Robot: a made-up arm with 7 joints. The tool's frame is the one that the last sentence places. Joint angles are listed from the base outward.
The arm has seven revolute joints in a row. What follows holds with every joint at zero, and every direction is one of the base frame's.
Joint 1 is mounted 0.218 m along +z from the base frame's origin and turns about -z.
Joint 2 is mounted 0.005 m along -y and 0.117 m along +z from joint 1 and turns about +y.
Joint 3 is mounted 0.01 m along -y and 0.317 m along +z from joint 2 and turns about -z.
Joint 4 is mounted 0.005 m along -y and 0.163 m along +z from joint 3 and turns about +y.
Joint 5 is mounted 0.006 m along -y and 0.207 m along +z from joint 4 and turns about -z.
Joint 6 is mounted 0.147 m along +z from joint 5 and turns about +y.
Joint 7 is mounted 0.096 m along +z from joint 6 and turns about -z.
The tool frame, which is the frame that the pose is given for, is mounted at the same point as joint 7; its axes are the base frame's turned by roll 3.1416, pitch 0 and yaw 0 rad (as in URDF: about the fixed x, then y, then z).
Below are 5 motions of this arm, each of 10 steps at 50 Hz.
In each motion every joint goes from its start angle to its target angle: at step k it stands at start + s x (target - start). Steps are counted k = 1, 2, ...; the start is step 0. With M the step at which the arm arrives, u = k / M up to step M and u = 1 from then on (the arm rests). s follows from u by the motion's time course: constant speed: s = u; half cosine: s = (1 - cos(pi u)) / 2; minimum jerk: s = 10 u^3 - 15 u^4 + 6 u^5.
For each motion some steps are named. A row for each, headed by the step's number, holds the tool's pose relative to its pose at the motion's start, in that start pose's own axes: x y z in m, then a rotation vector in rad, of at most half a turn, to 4 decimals.
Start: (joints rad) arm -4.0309 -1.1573 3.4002 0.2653 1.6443 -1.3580 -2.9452
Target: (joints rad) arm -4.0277 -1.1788 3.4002 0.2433 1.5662 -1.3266 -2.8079
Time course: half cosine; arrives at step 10
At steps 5, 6, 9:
5: -0.0022 0.0017 -0.0016 -0.0329 0.0227 0.0606
6: -0.0028 0.0022 -0.0020 -0.0428 0.0302 0.0792
9: -0.0042 0.0034 -0.0029 -0.0627 0.0464 0.1176

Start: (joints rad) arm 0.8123 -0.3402 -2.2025 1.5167 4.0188 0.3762 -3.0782
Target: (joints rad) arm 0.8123 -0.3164 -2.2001 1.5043 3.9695 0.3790 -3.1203
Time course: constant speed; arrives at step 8
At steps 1, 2, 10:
1: -0.0001 0.0023 0.0009 0.0059 0.0018 -0.0122
2: -0.0003 0.0046 0.0018 0.0117 0.0036 -0.0243
10: -0.0009 0.0185 0.0073 0.0466 0.0156 -0.0974

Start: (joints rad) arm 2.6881 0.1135 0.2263 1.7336 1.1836 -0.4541 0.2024
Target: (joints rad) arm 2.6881 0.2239 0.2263 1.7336 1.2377 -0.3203 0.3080
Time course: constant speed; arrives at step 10
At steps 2, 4, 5, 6, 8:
2: 0.0063 -0.0101 -0.0089 -0.0314 -0.0295 0.0269
4: 0.0125 -0.0205 -0.0174 -0.0634 -0.0582 0.0545
5: 0.0156 -0.0257 -0.0215 -0.0796 -0.0722 0.0684
6: 0.0188 -0.0309 -0.0255 -0.0959 -0.0860 0.0826
8: 0.0250 -0.0415 -0.0333 -0.1288 -0.1130 0.1112

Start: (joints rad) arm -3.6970 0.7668 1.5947 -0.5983 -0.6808 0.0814 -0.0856
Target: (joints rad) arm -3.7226 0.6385 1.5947 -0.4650 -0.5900 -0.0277 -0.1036
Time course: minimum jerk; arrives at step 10
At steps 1, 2, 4, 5, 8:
1: -0.0005 0.0010 0.0000 0.0014 0.0009 0.0010
2: -0.0032 0.0067 0.0000 0.0097 0.0061 0.0067
4: -0.0180 0.0364 0.0011 0.0530 0.0329 0.0369
5: -0.0286 0.0573 0.0028 0.0830 0.0514 0.0582
8: -0.0549 0.1073 0.0099 0.1542 0.0945 0.1097

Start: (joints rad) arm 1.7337 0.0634 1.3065 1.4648 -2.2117 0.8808 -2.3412
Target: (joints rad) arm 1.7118 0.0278 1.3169 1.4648 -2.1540 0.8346 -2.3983
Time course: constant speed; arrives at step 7
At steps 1, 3, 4, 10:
1: 0.0015 0.0005 0.0014 -0.0049 -0.0018 -0.0057
3: 0.0044 0.0013 0.0041 -0.0147 -0.0057 -0.0170
4: 0.0059 0.0017 0.0055 -0.0196 -0.0077 -0.0226
10: 0.0104 0.0028 0.0097 -0.0342 -0.0142 -0.0395

